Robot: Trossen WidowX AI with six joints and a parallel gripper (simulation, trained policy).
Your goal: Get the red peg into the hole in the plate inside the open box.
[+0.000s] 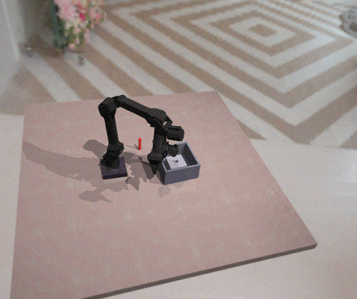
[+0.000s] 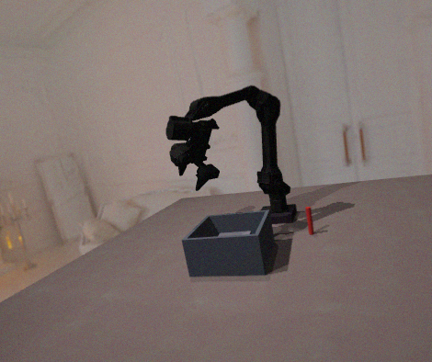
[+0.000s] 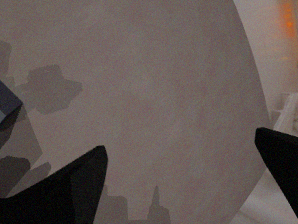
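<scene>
Now: gripper tip 360 mm to the right of the red peg, 150 mm above it and 40 mm short of it. The rest, counted from my gripper tip: grey-blue box 170 mm ahead, 160 mm to the left, 160 mm below; pale plate 170 mm ahead, 160 mm to the left, 150 mm below.
</scene>
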